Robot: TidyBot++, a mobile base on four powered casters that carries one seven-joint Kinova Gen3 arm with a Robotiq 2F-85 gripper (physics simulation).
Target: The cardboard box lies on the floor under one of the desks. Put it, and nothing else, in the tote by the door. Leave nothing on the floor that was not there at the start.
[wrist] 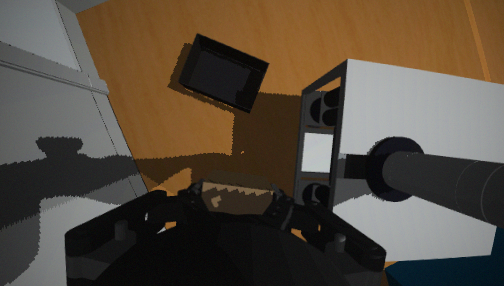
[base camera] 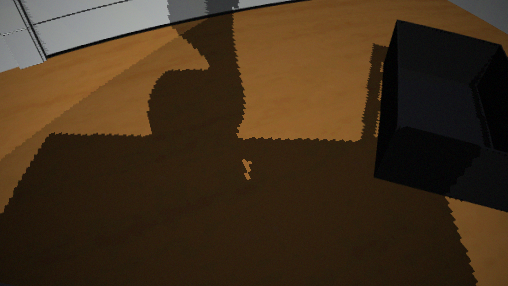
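The cardboard box is brown and sits between the two fingers of my gripper at the bottom middle of the wrist view. The gripper is shut on it and holds it above the floor, beside the mobile base. The black tote is open-topped and stands on the floor, at the right in the base camera view and at the upper middle in the wrist view. Its visible inner floor is dark. The gripper and the box are apart from the tote. The gripper does not show in the base camera view.
The white-topped mobile base with the arm's column stands at the right in the wrist view. A pale wall or door runs along the left in the wrist view and the top left in the base camera view. Dark shadows cross the wooden floor.
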